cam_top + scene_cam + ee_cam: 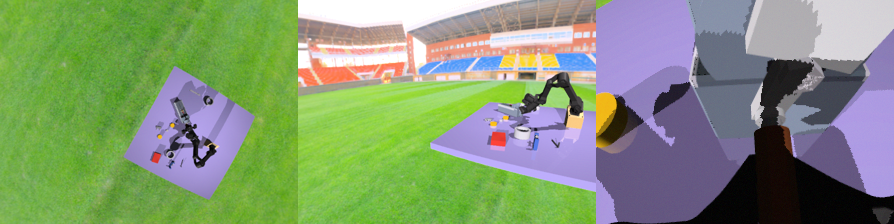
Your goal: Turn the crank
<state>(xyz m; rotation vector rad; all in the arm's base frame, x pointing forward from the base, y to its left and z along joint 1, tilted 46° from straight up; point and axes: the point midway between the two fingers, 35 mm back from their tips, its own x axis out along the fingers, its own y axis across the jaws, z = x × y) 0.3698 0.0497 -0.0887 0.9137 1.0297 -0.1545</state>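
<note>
Now: gripper tip 20 mm past the brown crank handle, 10 mm to the right of it and 30 mm below it. Also, from my gripper tip: red pointer (120 mm ahead, 80 mm to the right, 50 mm above); white bar (110 mm ahead, 390 mm to the right, 30 mm below); small grey bracket (240 mm ahead, 230 mm to the left, 30 mm below).
</note>
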